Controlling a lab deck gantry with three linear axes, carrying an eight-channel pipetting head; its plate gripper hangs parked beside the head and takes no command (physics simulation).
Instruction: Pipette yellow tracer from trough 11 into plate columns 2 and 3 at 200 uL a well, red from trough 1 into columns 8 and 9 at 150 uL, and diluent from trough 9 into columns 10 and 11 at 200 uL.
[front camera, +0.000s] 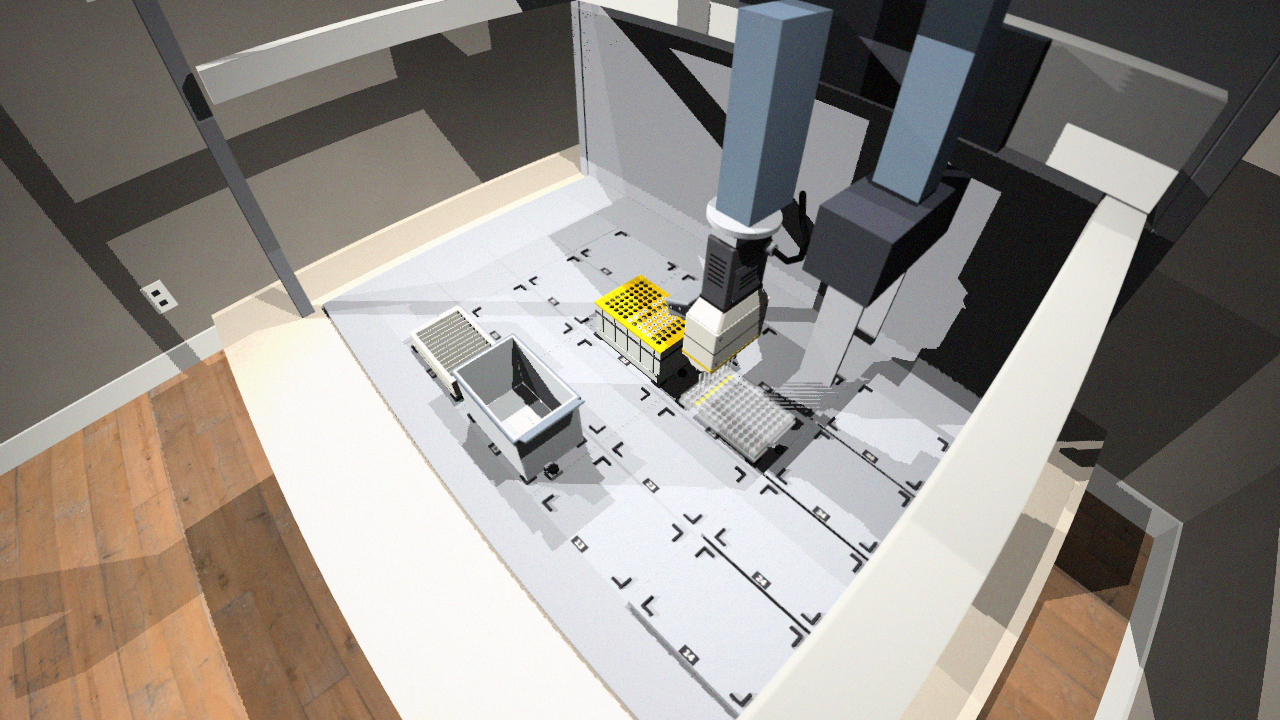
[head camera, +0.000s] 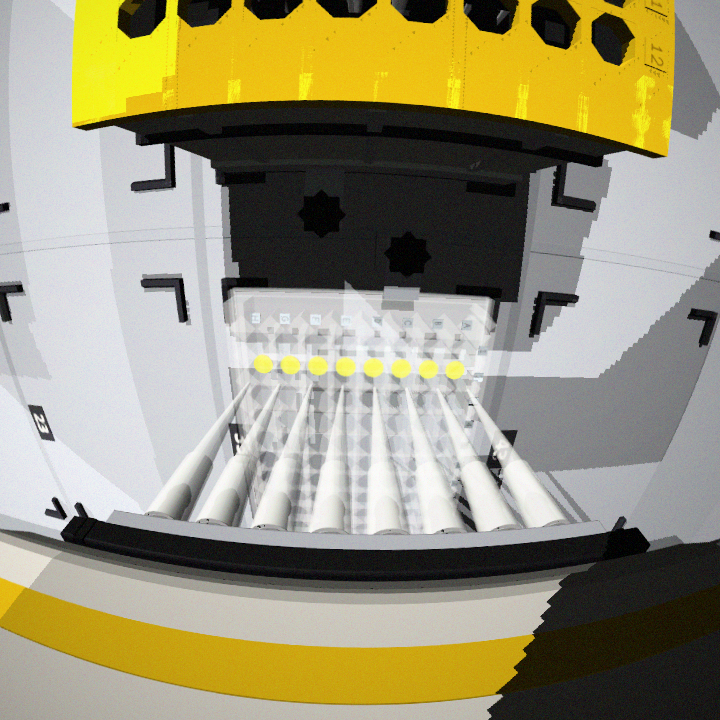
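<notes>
The pipetting head (front camera: 723, 335) is over the lettered end of the clear well plate (front camera: 744, 419) (head camera: 308, 296). It carries eight whitish tips (head camera: 357, 470) with no yellow showing inside. Their ends are close beside one column of yellow-filled wells (front camera: 716, 390) (head camera: 345, 366), on the side away from the letters; whether they are inside wells is unclear. The other wells show no colour. The trough rack (front camera: 453, 340) is at the left in the front view; its liquids cannot be made out. The parked plate gripper (front camera: 843, 360) hangs beside the head, its two paddles apart and empty.
A yellow tip rack (front camera: 637, 308) (head camera: 376, 67) stands beside the plate, with many dark holes and some lighter spots. A deep grey open bin (front camera: 501, 429) stands next to the trough rack. A white frame beam (front camera: 993, 465) crosses the right of the front view.
</notes>
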